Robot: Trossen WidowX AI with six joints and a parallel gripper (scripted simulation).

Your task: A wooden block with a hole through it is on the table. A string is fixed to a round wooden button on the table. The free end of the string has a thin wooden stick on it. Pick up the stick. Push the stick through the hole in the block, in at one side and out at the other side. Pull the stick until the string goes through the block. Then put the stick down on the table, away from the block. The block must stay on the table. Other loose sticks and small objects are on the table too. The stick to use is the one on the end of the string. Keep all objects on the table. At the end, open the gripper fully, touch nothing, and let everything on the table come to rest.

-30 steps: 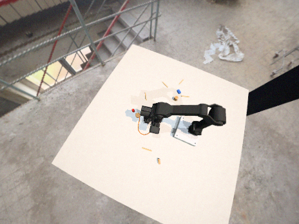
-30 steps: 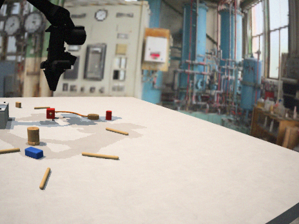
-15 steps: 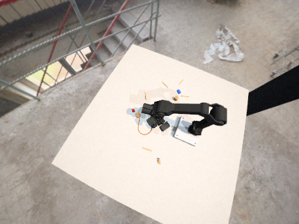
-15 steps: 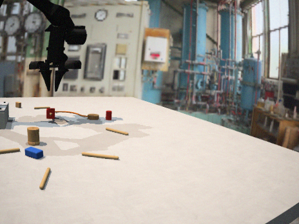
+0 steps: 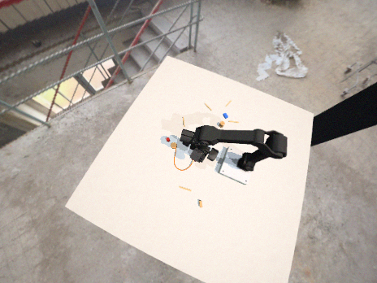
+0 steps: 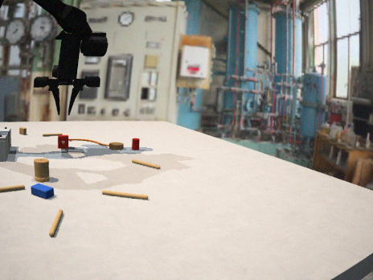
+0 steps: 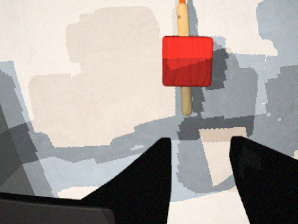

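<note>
Now: the red block 30 mm to the left of my gripper tip and 80 mm below it. Round my gripper tip: round wooden button (160 mm ahead, 20 mm to the left, 80 mm below); then stick (40 mm to the left, 80 mm below); then red cylinder (210 mm ahead, 10 mm to the left, 80 mm below).
</note>
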